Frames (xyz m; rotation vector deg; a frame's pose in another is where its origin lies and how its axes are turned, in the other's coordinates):
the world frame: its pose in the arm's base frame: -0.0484 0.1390 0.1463 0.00 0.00 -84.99
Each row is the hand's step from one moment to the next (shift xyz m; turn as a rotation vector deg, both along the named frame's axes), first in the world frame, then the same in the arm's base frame.
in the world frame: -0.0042 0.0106 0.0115 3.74 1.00 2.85
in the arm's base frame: 0.0102 0.0051 0.0115 1.32 -3.64 2.85
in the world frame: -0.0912 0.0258 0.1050 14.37 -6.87 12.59
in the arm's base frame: 0.0177 0.0931 0.1050 -5.59 -14.92 12.59
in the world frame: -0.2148 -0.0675 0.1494 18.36 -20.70 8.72
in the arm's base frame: -0.0860 0.2081 0.1494 -19.02 -20.10 8.72
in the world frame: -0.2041 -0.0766 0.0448 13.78 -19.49 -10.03
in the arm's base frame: -0.0941 0.1966 0.0448 -18.21 -15.43 -10.03
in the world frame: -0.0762 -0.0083 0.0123 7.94 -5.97 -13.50
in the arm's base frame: -0.0149 0.0752 0.0123 -5.25 -8.43 -13.50
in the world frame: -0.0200 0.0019 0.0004 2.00 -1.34 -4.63
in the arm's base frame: 0.0001 0.0201 0.0004 -1.16 -2.11 -4.63
